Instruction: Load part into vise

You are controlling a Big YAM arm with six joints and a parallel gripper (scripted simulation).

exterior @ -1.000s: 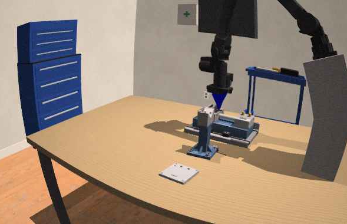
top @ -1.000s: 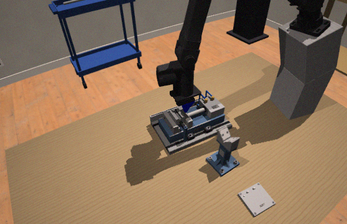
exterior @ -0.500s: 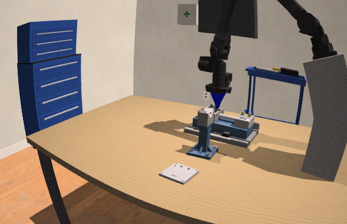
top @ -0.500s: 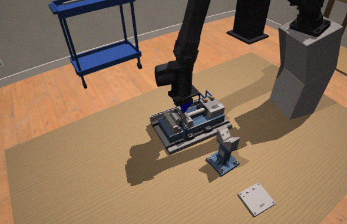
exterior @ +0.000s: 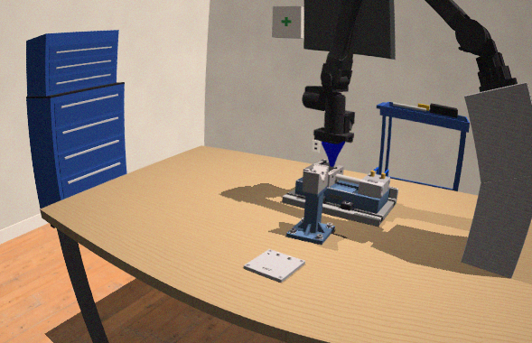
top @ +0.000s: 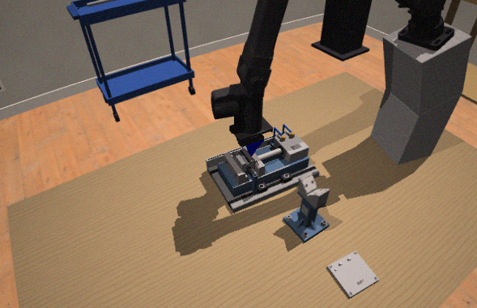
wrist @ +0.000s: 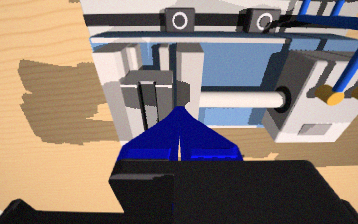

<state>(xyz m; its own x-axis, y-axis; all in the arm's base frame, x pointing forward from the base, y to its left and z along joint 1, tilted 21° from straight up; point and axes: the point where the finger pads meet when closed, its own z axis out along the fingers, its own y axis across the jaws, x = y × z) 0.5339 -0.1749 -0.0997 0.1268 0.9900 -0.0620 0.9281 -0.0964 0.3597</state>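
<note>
Now: hand 20 mm short of the part and 10 mm above it. Round my hand: moving jaw 30 mm below, 10 mm behind; work stop rod 40 mm to the left, 30 mm ahead, 20 mm below; fixed jaw 50 mm ahead, 30 mm below, 10 mm to the right.
</note>
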